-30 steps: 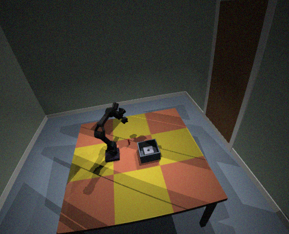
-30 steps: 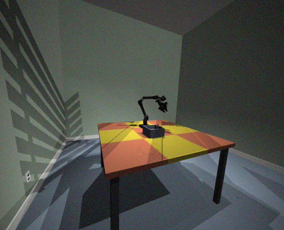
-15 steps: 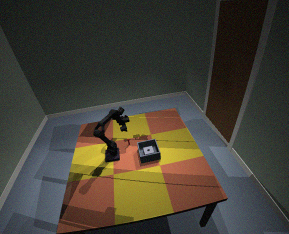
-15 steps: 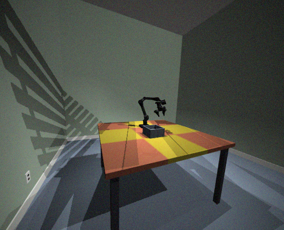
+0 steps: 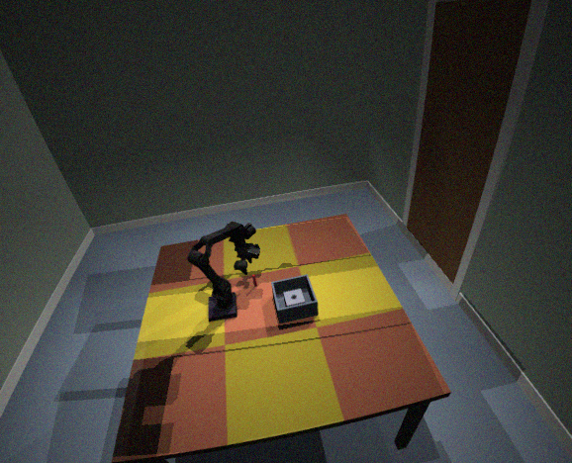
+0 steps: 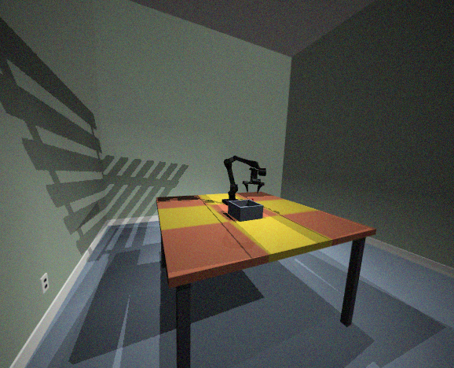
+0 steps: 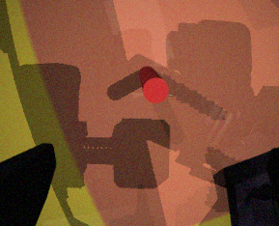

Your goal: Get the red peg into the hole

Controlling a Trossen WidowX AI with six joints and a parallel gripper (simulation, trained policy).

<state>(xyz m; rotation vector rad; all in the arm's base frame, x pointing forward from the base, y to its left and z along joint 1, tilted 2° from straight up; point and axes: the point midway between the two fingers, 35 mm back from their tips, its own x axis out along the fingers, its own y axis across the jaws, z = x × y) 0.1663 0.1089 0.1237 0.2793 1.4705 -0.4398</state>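
My gripper tip is now 90 mm above the red peg, 20 mm short of it and 10 mm to the left of it. Also, from my gripper tip: plate: 220 mm to the right, 170 mm ahead, 80 mm below; then grey box: 220 mm to the right, 170 mm ahead, 100 mm below.
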